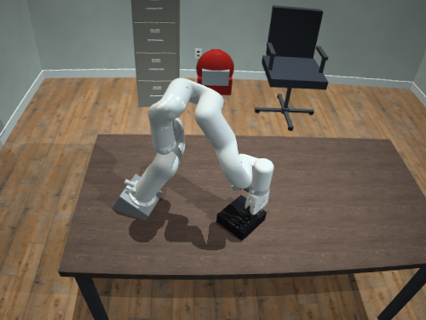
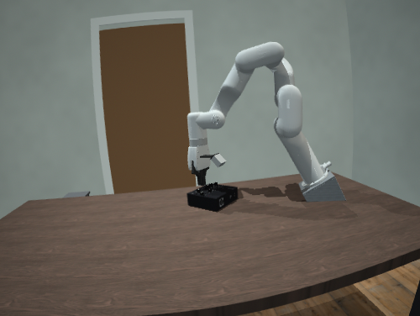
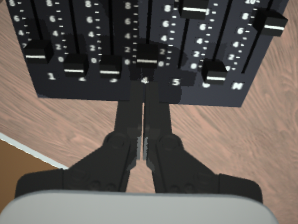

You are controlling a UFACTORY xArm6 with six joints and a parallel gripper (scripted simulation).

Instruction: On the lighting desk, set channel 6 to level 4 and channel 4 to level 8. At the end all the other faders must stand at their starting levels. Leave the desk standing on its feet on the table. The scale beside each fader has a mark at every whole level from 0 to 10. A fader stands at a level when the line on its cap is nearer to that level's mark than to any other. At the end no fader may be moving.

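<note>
The channel 4 fader cap is 2 cm behind my hand, 2 cm to the left of it and 3 cm below it. The rest, counted from my hand: channel 6 cap (2 cm ahead, 4 cm to the left, 3 cm below); channel 2 cap (4 cm behind, 2 cm to the right, 3 cm below); channel 3 cap (3 cm behind, 3 cm below).
</note>
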